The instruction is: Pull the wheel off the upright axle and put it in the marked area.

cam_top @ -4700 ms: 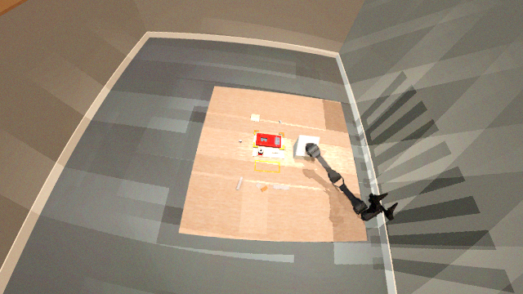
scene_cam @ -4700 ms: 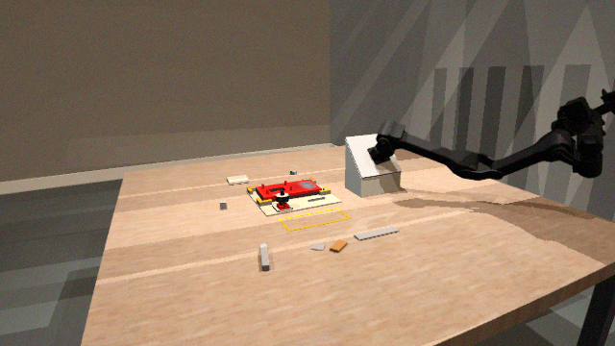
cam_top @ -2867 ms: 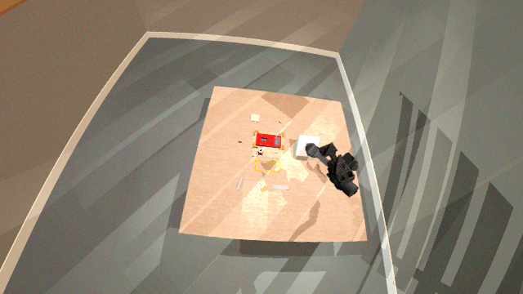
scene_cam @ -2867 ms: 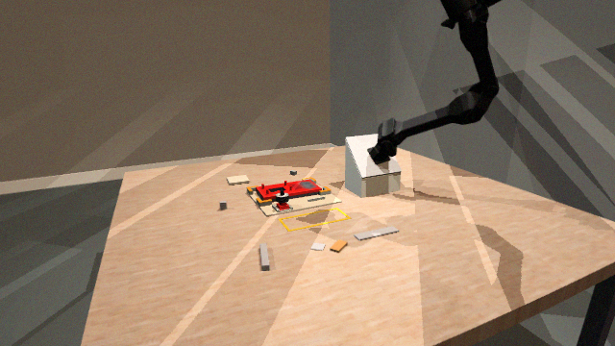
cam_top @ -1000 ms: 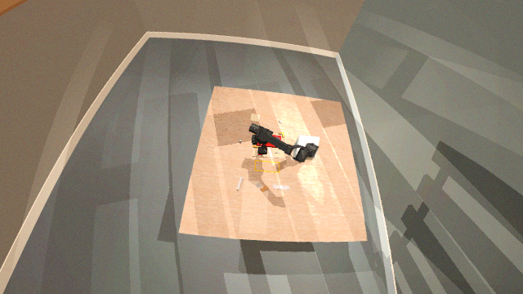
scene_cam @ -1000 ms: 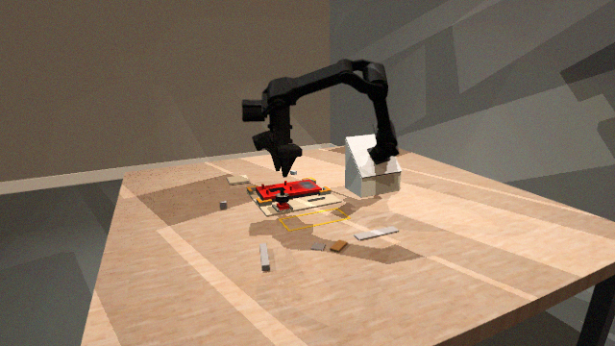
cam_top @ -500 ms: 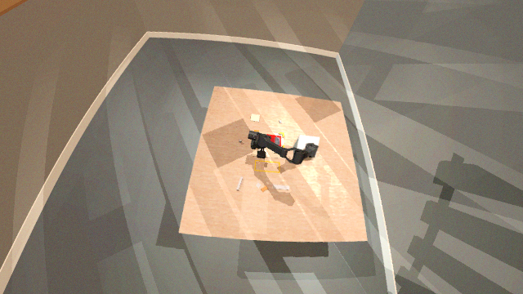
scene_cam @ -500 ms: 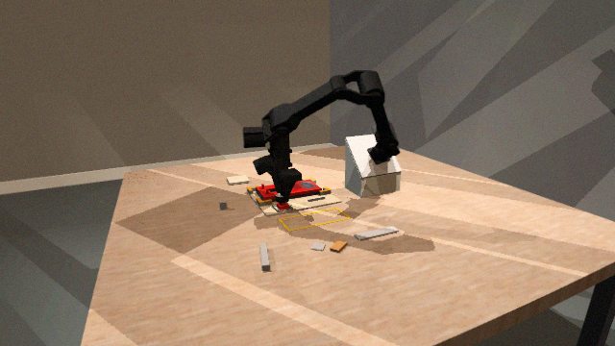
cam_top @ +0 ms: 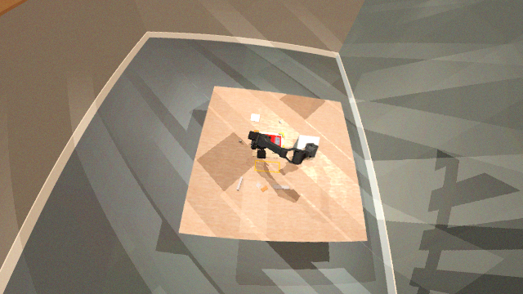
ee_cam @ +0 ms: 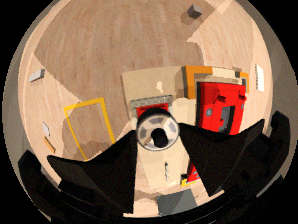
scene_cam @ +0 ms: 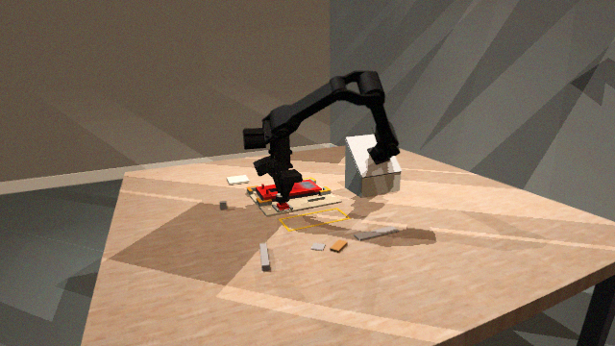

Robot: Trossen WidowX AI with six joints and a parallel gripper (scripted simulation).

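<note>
Now: gripper tip right at the black wheel. The rest, counted from my gripper tip: grey bar: 160 mm ahead, 240 mm to the left, 30 mm below; then grey cube: 150 mm ahead, 100 mm to the right, 30 mm below; then orange piece: 10 mm behind, 280 mm to the left, 40 mm below.
</note>
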